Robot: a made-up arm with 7 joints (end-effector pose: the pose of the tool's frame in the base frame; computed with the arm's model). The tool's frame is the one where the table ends. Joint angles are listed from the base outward.
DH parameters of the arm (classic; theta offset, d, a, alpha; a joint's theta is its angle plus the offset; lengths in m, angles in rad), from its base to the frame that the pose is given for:
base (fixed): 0 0 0 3.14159
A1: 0 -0.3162 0 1.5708
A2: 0 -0.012 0 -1.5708
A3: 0 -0.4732 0 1.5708
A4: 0 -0.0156 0 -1.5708
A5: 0 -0.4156 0 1.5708
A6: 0 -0.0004 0 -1.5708
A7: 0 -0.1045 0 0
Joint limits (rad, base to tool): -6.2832..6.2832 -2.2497..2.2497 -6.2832..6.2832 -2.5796..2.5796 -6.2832..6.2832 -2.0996..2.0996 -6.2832..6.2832
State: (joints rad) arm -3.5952 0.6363 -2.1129 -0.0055 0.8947 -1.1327 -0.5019
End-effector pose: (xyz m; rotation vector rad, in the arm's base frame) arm -0.5271 -0.1512 1.0769 1.9039 -1.5003 1.2200
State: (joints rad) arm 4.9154 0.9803 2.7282 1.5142 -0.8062 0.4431 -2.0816
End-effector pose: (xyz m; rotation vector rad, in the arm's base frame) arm 0.2546 0.0846 0.9615 -1.6366 -1.2311 -0.0288
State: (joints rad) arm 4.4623 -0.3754 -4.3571 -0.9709 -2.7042 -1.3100 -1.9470
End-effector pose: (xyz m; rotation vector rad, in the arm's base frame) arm -0.2329 -0.3092 1.0793 -1.9001 1.7029 1.1017
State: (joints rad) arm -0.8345 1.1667 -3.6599 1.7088 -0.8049 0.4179 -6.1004
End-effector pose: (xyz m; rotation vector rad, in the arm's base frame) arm 0.3200 -0.0542 0.8574 -1.5182 1.5636 1.1225
